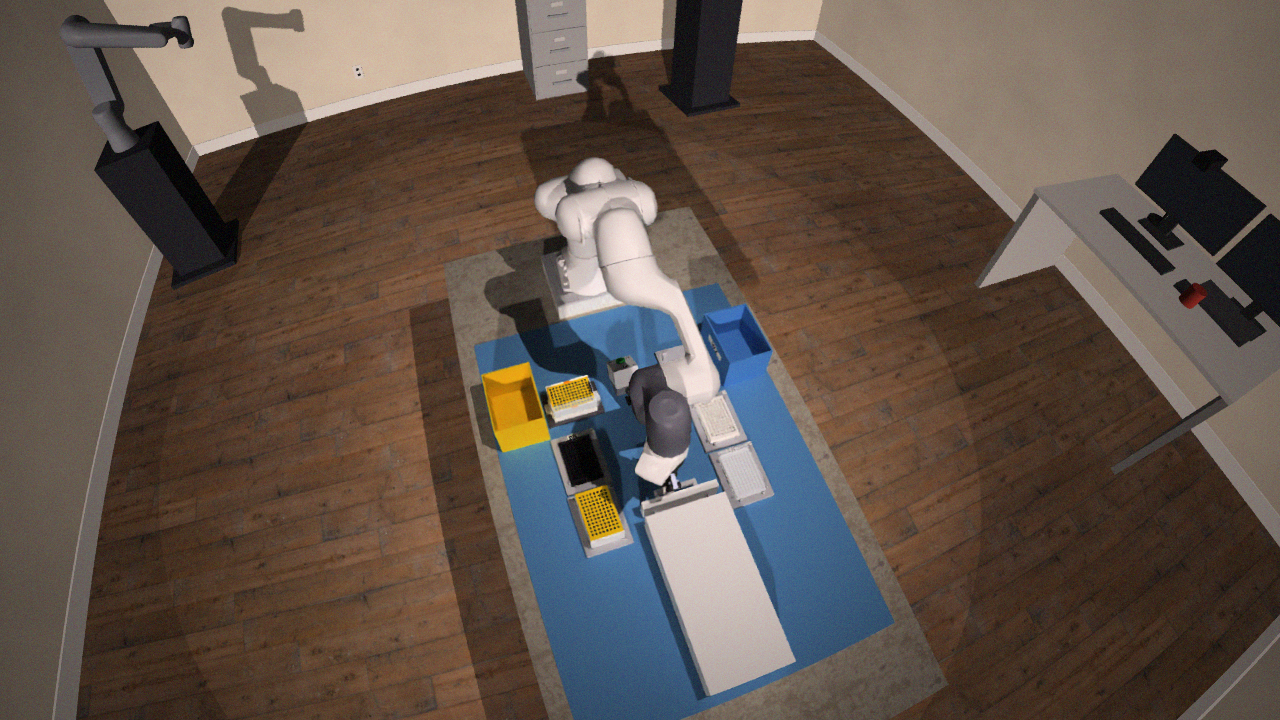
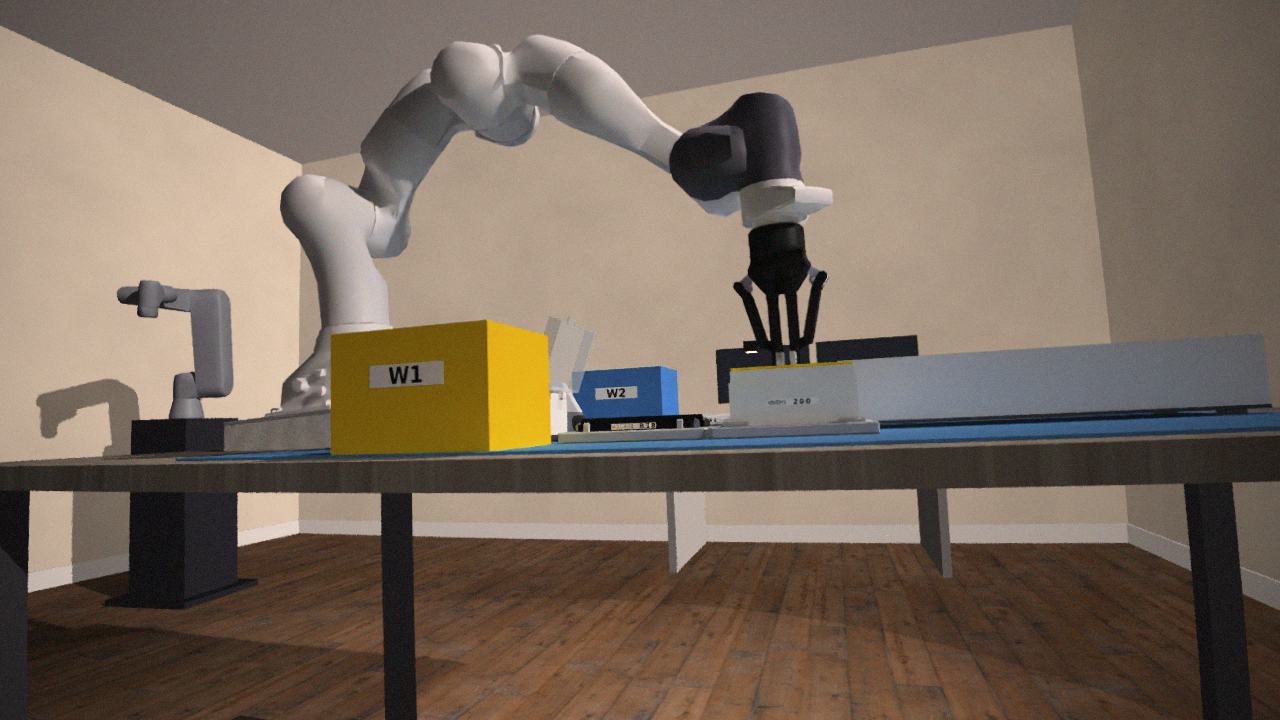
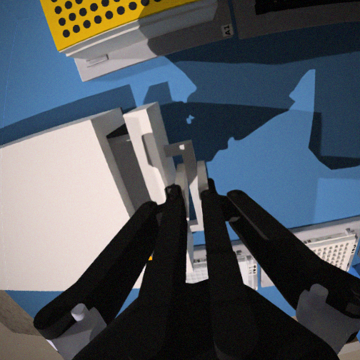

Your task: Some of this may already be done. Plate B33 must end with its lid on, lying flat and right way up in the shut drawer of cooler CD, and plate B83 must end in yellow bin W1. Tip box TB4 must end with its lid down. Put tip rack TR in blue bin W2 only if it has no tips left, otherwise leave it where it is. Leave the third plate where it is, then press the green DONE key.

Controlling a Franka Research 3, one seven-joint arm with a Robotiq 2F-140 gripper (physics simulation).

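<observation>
The white cooler (image 1: 720, 591) (image 2: 1056, 380) (image 3: 55, 205) has its drawer front (image 1: 682, 498) (image 3: 150, 145) standing slightly out from the body, with a dark gap between. My gripper (image 1: 671, 486) (image 2: 785, 355) (image 3: 192, 173) points down and is shut on the drawer's handle (image 3: 190, 160), one finger on each side of its bar. A well plate (image 1: 718, 420) (image 3: 332, 255) and a paler plate (image 1: 741, 474) lie on holders at the right. A yellow-topped tip box (image 1: 572, 395) stands near yellow bin W1 (image 1: 514, 407) (image 2: 407, 402); a clear lid (image 2: 568, 349) is raised there. The drawer's inside is hidden.
A yellow-topped tip rack (image 1: 599, 514) (image 2: 792, 394) (image 3: 100, 17) stands left of the cooler, beside a black rack (image 1: 581, 458). Blue bin W2 (image 1: 738, 342) (image 2: 626, 391) is at the right. A small box with a green key (image 1: 620, 361) stands near the arm base.
</observation>
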